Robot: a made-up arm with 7 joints.
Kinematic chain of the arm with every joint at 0, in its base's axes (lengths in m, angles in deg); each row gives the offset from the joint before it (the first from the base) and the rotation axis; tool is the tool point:
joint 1: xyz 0 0 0 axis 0 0.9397 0.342
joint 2: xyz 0 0 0 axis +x
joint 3: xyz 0 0 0 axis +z
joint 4: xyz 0.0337 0 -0.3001 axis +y
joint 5: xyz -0.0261 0 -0.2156 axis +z
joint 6: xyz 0 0 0 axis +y
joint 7: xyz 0 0 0 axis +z
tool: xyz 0 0 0
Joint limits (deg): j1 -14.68..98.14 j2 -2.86..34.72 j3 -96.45..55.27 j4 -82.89..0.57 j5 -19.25..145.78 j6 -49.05..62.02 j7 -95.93..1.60
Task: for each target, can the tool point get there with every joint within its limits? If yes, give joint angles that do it. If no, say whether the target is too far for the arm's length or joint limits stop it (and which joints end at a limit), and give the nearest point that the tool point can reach.
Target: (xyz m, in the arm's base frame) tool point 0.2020 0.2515 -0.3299
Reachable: yes | joints 1.27 26.43 20.52 -68.66 -1.92 47.10 -63.20
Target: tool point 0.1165 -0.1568 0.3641
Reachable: no: joint limits stop it (at a limit: joint 1, joint 2, joint 3, joint 4) | nearest point -0.2244 -0.3595 -0.0672 | short by 0.586 m
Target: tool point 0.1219 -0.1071 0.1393
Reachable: no: joint limits stop it (at a limit: joint 1, joint 2, joint 4) | nearest point 0.2704 -0.1676 -0.2880 | short by 0.456 m
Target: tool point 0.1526 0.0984 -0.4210
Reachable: yes | joints 6.33 28.34 -29.04 -70.11 91.93 -33.92 -78.58
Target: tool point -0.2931 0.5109 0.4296
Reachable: no: too far | nearest point -0.3647 0.2887 0.0252 | short by 0.467 m
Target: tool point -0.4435 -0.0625 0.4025
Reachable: no: too far | nearest point -0.5092 0.0126 0.0929 | short by 0.325 m
